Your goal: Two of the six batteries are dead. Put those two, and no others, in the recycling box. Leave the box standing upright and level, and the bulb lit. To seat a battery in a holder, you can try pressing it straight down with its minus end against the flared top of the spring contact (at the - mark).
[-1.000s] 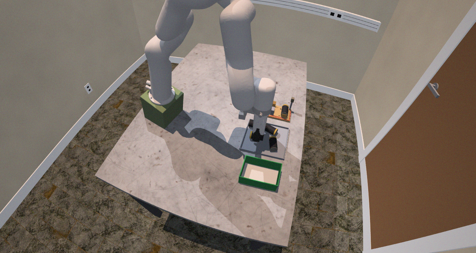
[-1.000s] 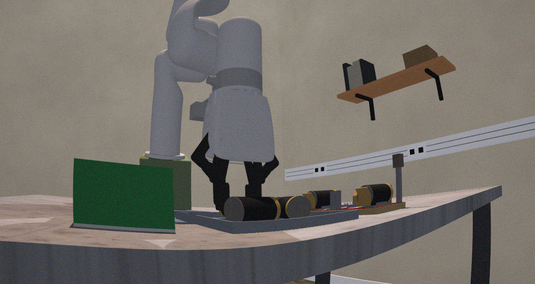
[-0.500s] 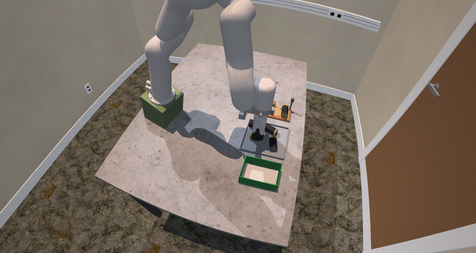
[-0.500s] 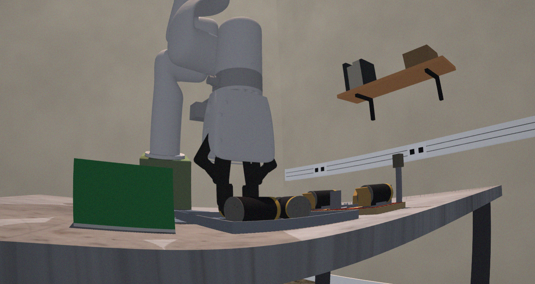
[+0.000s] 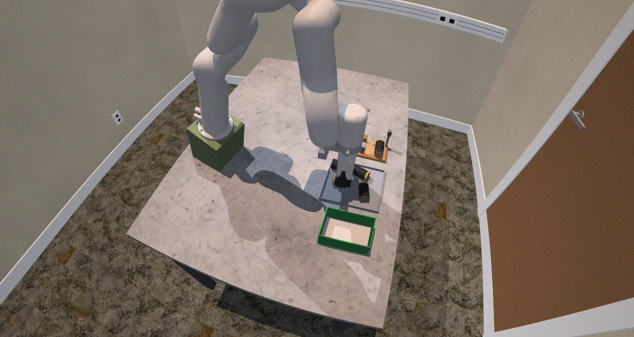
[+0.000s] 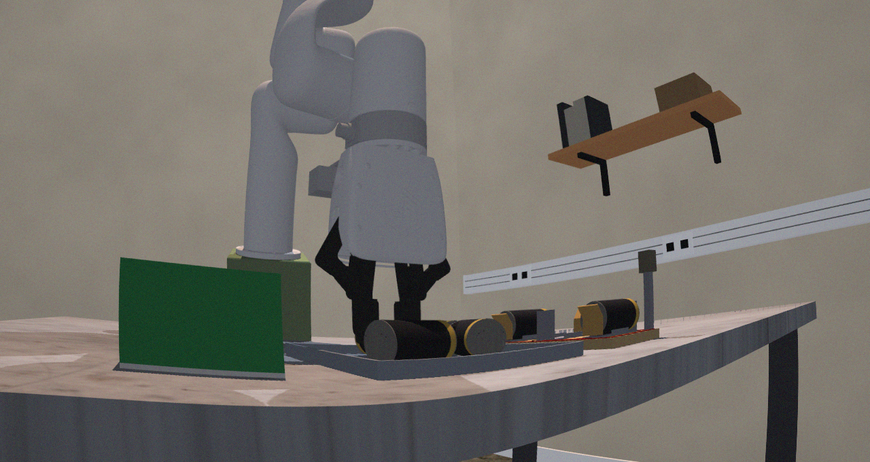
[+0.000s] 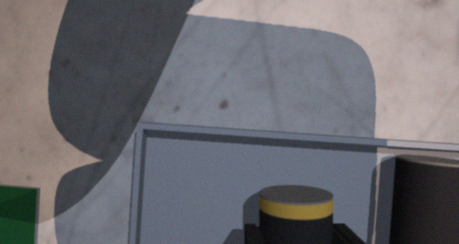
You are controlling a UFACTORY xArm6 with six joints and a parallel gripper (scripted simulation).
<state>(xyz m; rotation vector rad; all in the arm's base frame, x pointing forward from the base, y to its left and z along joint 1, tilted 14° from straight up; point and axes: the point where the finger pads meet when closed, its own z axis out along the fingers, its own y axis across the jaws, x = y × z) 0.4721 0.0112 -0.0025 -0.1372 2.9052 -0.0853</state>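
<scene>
Right now the grey tray is 40 mm ahead of my hand, 30 mm below it and 10 mm to the left of it. Also, from my hand: green recycling box 180 mm to the right, 60 mm ahead, 20 mm below.
</scene>
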